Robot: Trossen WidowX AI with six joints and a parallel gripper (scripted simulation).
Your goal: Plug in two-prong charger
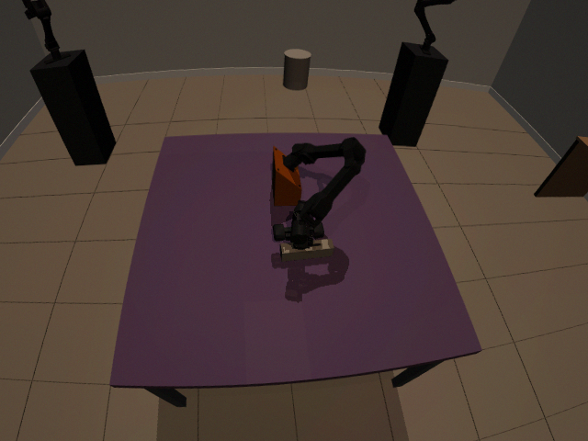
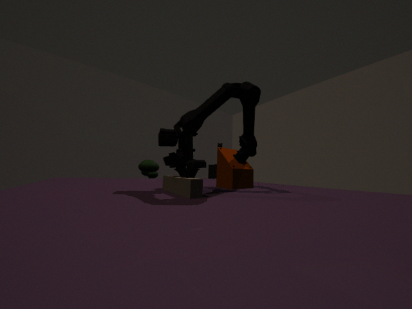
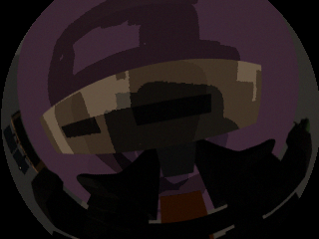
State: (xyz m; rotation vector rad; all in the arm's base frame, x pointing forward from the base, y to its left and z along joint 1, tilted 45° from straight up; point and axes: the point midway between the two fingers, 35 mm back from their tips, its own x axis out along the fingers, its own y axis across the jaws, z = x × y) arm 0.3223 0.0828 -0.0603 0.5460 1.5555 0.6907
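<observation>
Right now my gripper tip is 2 cm short of the dark two-prong charger and 1 cm below it.
</observation>
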